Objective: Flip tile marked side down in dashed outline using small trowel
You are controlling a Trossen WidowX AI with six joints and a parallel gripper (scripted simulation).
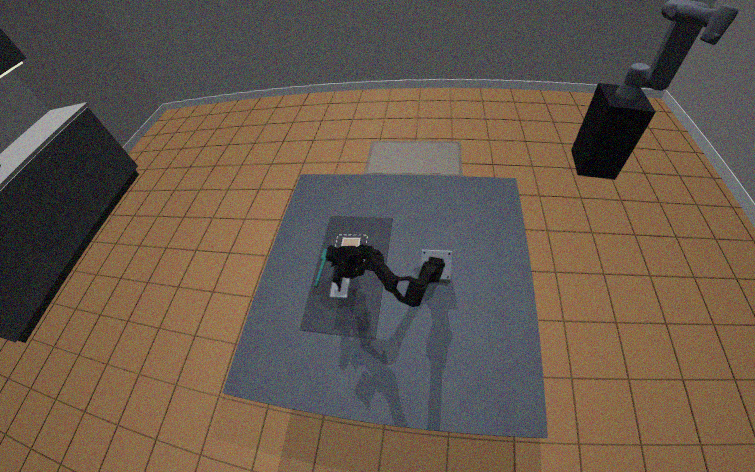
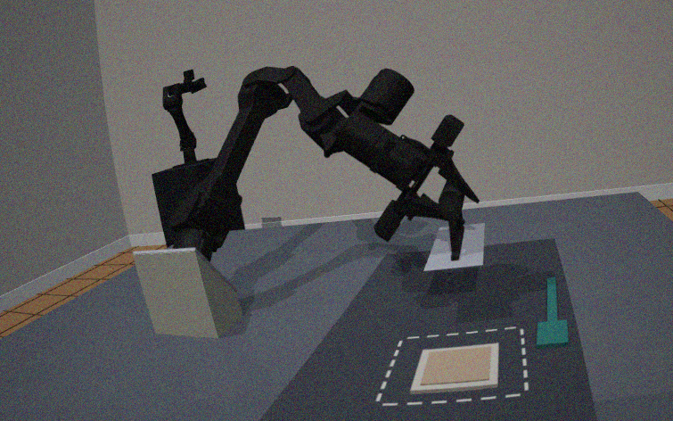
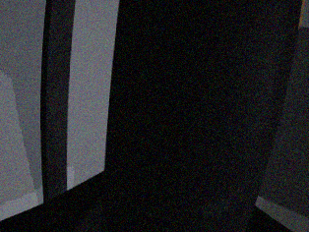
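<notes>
Right now my gripper tip is 20 mm past the dark mat, 70 mm to the left of it and 150 mm above it. From my gripper tip the other things lie so: white tile 10 mm ahead, 200 mm to the right, 130 mm below; then teal trowel 120 mm ahead, 80 mm to the right, 130 mm below.
</notes>
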